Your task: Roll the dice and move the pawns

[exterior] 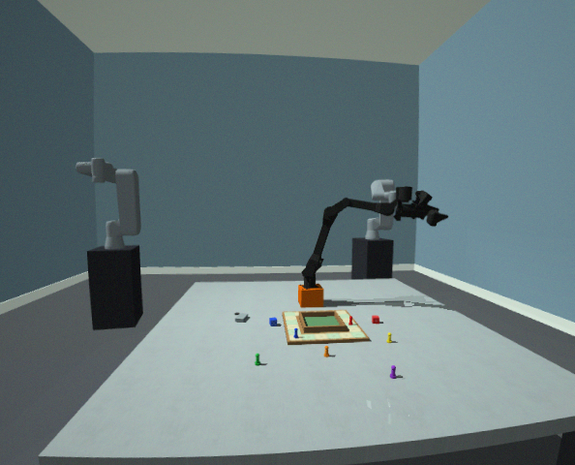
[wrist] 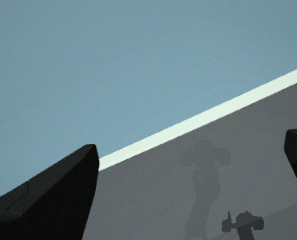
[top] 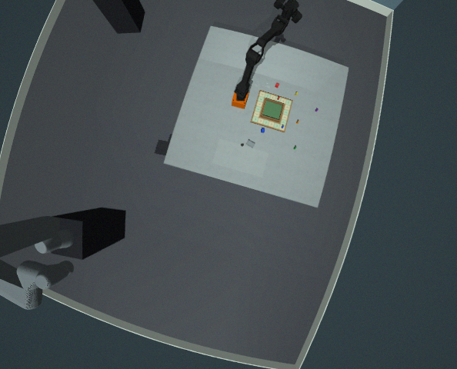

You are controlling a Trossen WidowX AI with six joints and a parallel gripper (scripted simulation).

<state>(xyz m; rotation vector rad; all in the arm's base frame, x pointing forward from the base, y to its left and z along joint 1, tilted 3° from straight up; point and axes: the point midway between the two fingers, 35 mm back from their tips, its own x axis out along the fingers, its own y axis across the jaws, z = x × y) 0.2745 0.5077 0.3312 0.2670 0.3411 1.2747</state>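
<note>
The red die is 3 cm ahead of my gripper tip, 35 cm to the right of it and 43 cm below it. Also, from my gripper tip: green tray 58 cm to the right, 44 cm below; yellow pawn 19 cm ahead, 41 cm to the right, 43 cm below; red pawn 4 cm ahead, 47 cm to the right, 42 cm below.
</note>
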